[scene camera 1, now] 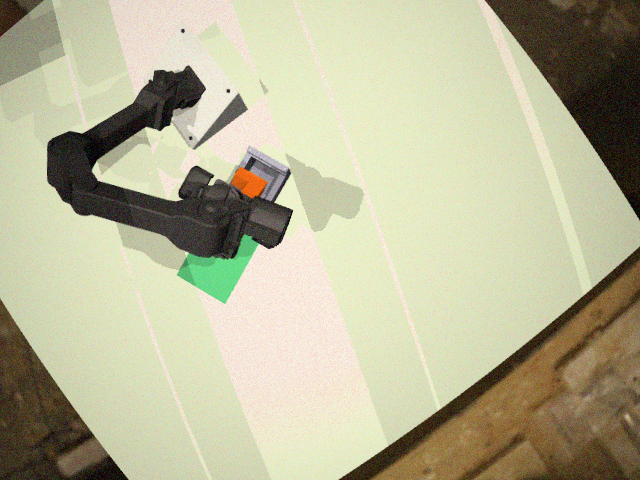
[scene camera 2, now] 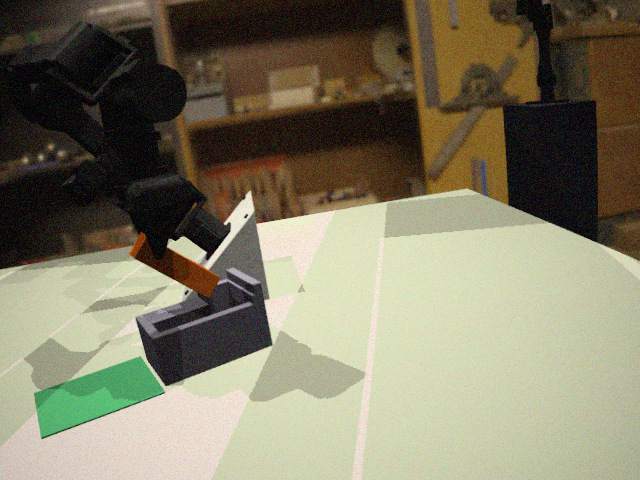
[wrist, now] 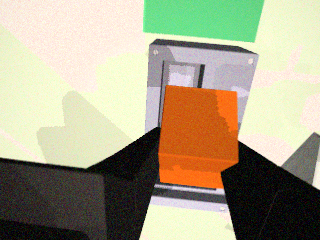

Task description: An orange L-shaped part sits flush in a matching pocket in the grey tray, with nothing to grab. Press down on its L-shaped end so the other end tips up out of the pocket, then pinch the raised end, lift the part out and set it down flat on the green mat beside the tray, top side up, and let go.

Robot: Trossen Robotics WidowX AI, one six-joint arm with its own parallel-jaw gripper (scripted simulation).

Labels:
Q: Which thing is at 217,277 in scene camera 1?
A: A green mat.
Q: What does the gripper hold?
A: An orange L-shaped part.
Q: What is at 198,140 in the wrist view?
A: An orange L-shaped part.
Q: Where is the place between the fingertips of the gripper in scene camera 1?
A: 239,209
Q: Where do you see a green mat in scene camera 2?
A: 67,405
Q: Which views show the gripper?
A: Scene camera 1, scene camera 2 and the wrist view: all of them.

